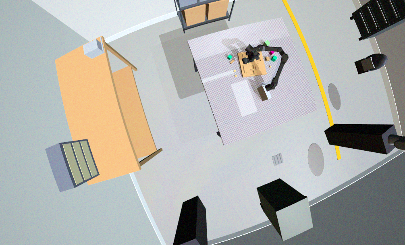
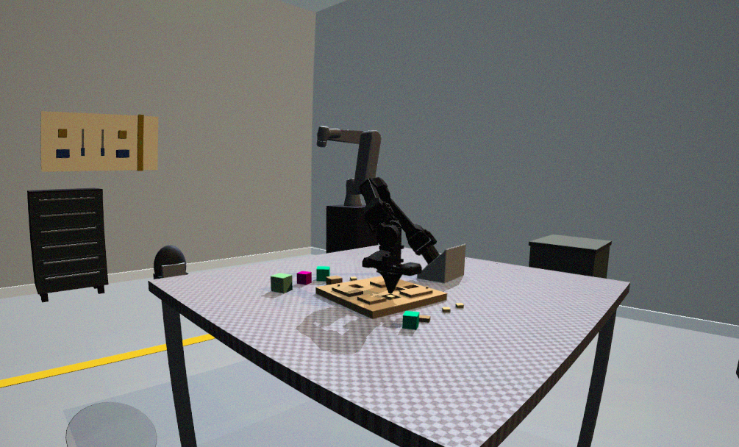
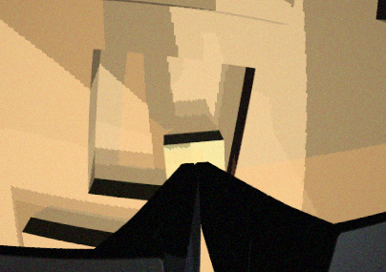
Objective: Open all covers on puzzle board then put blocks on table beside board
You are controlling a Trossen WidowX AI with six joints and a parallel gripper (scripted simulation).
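Right now the puzzle board is 40 mm to the right of my gripper tip, 10 mm below it and 10 mm behind it. The rest, counted from my gripper tip: magenta block 360 mm to the right, 10 mm below, 10 mm behind; then light green block 350 mm to the right, 110 mm ahead.
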